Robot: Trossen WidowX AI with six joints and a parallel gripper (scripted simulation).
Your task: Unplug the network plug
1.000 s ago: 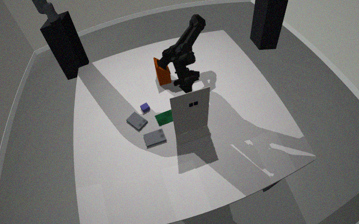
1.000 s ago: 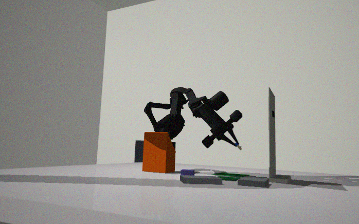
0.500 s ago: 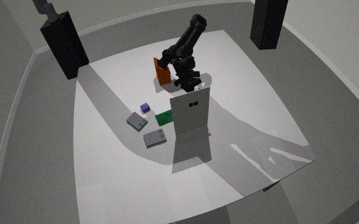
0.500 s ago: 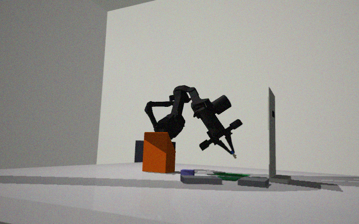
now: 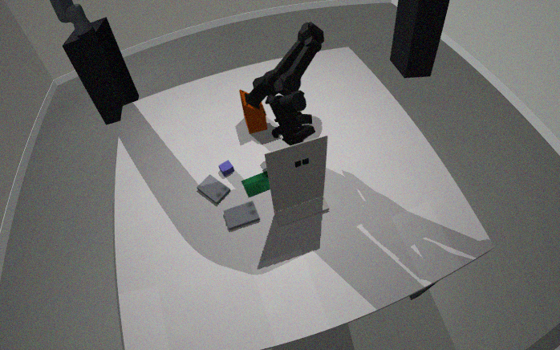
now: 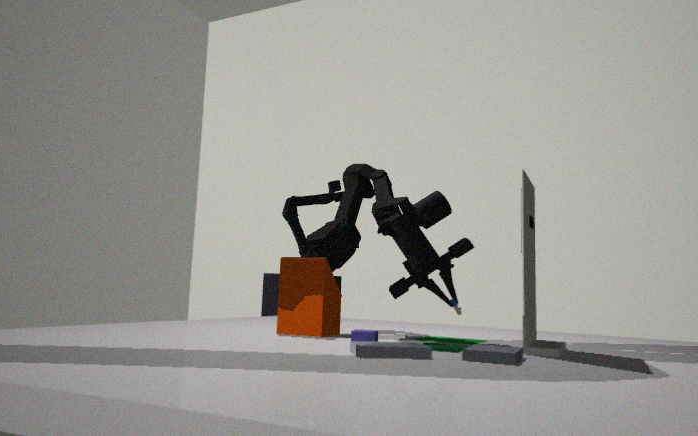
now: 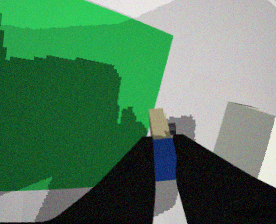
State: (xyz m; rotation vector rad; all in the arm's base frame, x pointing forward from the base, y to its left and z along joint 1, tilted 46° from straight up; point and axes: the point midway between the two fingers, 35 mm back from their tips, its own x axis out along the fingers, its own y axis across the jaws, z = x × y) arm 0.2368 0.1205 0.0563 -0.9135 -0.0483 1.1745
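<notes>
Now: gripper tip 1 cm past the green marked square and 7 cm above it. The rest, counted from my gripper tip: network plug: right at my gripper tip; then upright panel: 16 cm ahead, 4 cm to the right, 7 cm above.
</notes>
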